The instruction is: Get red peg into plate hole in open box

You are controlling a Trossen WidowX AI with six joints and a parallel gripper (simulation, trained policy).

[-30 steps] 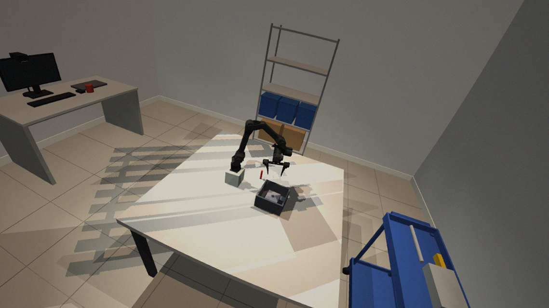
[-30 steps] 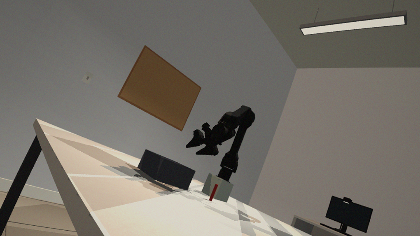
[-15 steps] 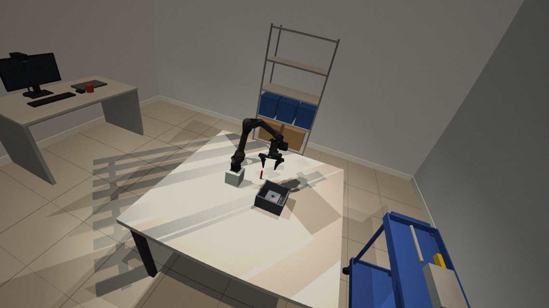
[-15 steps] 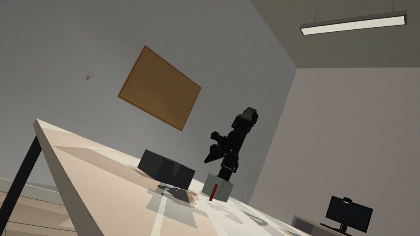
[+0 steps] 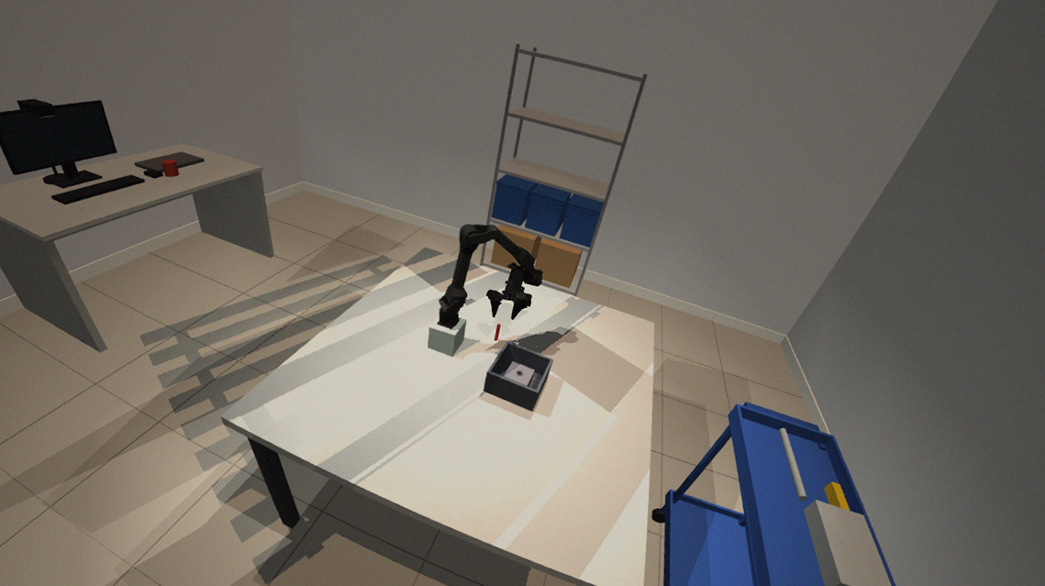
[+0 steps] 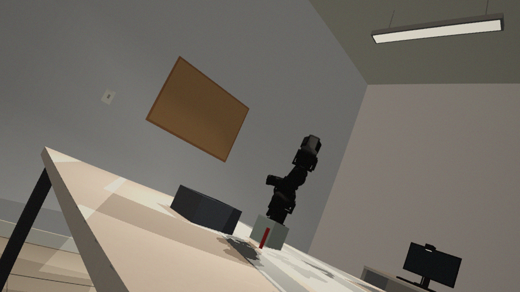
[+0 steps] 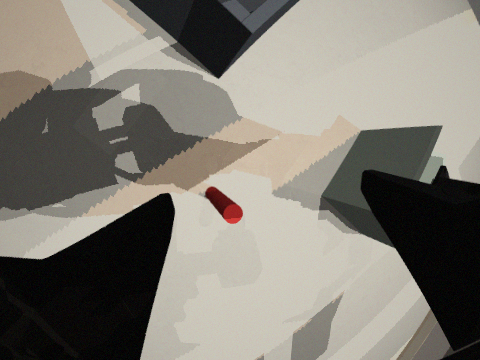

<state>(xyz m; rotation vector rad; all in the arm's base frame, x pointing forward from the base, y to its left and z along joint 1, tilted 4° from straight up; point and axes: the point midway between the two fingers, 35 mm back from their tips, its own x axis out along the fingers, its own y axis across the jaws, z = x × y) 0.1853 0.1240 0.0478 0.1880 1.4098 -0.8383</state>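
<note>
My gripper tip is 2 cm past the red peg, 2 cm to the right of it and 10 cm above it. The rest, counted from my gripper tip: dark box (15 cm ahead, 17 cm to the right, 11 cm below); then plate (15 cm ahead, 17 cm to the right, 9 cm below).
</note>
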